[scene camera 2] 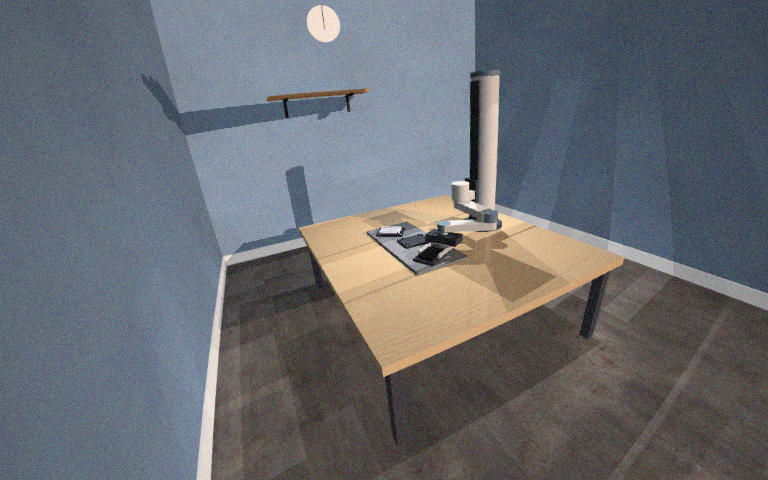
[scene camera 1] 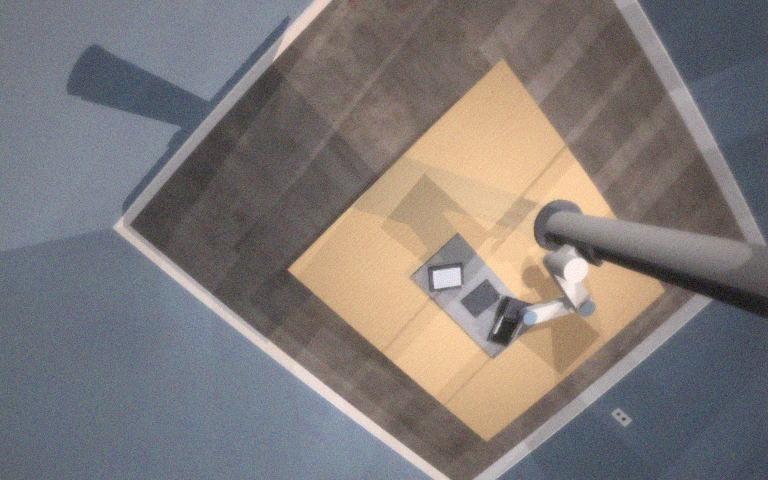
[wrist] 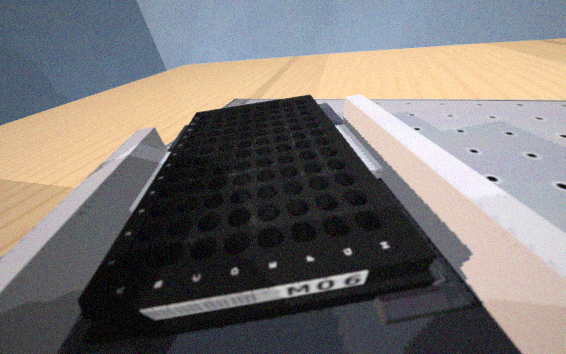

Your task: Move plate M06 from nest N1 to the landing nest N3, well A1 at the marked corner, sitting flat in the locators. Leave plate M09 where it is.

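Plate M06 [wrist: 260,200] [scene camera 1: 508,333] [scene camera 2: 432,255] is black, with a white M06 label on its near end in the wrist view. It lies flat in its dark nest, with a locator at its near right corner. The row letters run along the label end, with A at the left. My gripper [wrist: 254,128] [scene camera 1: 504,328] [scene camera 2: 434,253] is shut on plate M06, with a pad against each long side. A dark nest [scene camera 1: 480,298] [scene camera 2: 412,241] without a plate lies in the middle; its name and corner mark are unreadable. A white plate [scene camera 1: 446,277] [scene camera 2: 390,230], presumably M09, sits in another nest.
The nests stand on a grey perforated board [scene camera 1: 457,247] [wrist: 520,120] on the wooden table [scene camera 1: 498,113] [scene camera 2: 396,316]. The arm's column [scene camera 2: 488,141] rises behind the board. A wall shelf [scene camera 2: 317,95] hangs on the blue wall.
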